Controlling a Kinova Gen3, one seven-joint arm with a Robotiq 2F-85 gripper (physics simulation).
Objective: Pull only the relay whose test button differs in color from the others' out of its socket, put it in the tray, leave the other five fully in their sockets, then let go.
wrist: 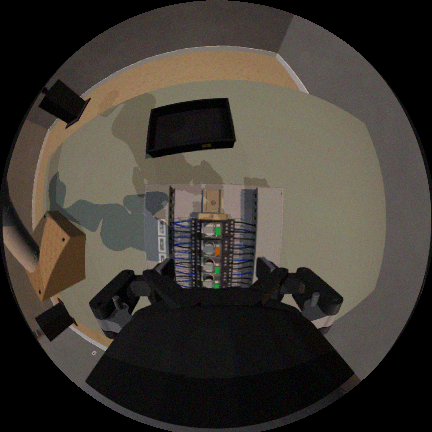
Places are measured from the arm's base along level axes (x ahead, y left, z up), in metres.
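Pixels of known places: gripper, fingertip midpoint: (214, 267); arm's base, origin of the base link: (32, 257).
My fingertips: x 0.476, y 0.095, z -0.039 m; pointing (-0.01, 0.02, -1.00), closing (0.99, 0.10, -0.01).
Observation:
For each thing: its top centre in the pictures, then the offset to it from my fingertips. "spot": a spot on its surface instead.
- relay with an orange test button, middle of its top: (211, 250) dz -0.057, dx -0.005, dy +0.003 m
- black tray, surface spot: (192, 127) spot: dz -0.123, dx -0.066, dy +0.225 m
- slotted duct, surface spot: (248, 210) spot: dz -0.124, dx +0.055, dy +0.065 m
- DIN rail, surface spot: (213, 196) spot: dz -0.123, dx -0.010, dy +0.083 m
A relay with an orange test button (210, 248) sits in the row on the panel, second from the end nearest the tray. Relays with green buttons show beside it: one (211, 230) on the tray side, and two more (210, 265) (209, 282) on the side toward the gripper. The rest of the row is hidden behind the gripper. The black tray (192, 127) lies beyond the panel and looks empty. My gripper (214, 267) is open, with nothing between its fingers. Its fingertips stand wide apart on both sides of the relay row, at the near relays in this view.
The panel (270, 220) carries a slotted duct (248, 210) on the right, another duct (172, 210) on the left, and blue wires. A DIN rail (213, 196) extends toward the tray. A wooden block (62, 257) and dark boxes (63, 102) (55, 320) stand at the left.

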